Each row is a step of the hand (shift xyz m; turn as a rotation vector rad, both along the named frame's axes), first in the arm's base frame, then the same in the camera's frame.
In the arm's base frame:
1: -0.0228 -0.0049 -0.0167 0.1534 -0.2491 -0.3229
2: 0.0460 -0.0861 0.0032 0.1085 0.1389 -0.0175
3: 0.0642 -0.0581 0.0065 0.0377 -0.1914 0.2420
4: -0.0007 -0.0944 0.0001 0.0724 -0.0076 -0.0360
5: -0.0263 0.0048 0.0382 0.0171 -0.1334 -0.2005
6: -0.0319 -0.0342 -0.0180 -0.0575 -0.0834 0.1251
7: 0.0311 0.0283 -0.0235 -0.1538 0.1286 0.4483
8: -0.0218 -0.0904 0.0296 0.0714 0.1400 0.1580
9: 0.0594 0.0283 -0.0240 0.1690 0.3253 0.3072
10: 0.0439 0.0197 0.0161 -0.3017 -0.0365 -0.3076
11: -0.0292 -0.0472 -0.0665 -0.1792 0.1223 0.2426
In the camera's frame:
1: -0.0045 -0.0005 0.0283 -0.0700 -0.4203 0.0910
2: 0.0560 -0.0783 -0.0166 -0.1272 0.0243 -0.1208
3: 0.0356 -0.0677 -0.0411 0.2964 -0.0108 -0.0930
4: 0.0670 -0.0611 0.0263 -0.0307 -0.0625 -0.0418
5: 0.0270 0.0379 0.0028 -0.0464 -0.2064 0.1163
6: 0.0168 -0.0156 0.0446 0.1542 0.0447 0.0123
7: -0.0411 -0.0107 -0.0228 0.2417 0.4113 -0.1166
8: 0.0878 -0.0312 0.0291 -0.0013 0.1412 -0.1724
9: -0.0458 -0.0258 -0.0463 -0.0448 0.2934 -0.3751
10: -0.0097 -0.0011 -0.0498 -0.1393 -0.0364 0.4077
11: -0.0079 -0.0522 0.0686 0.1084 0.3069 0.0030

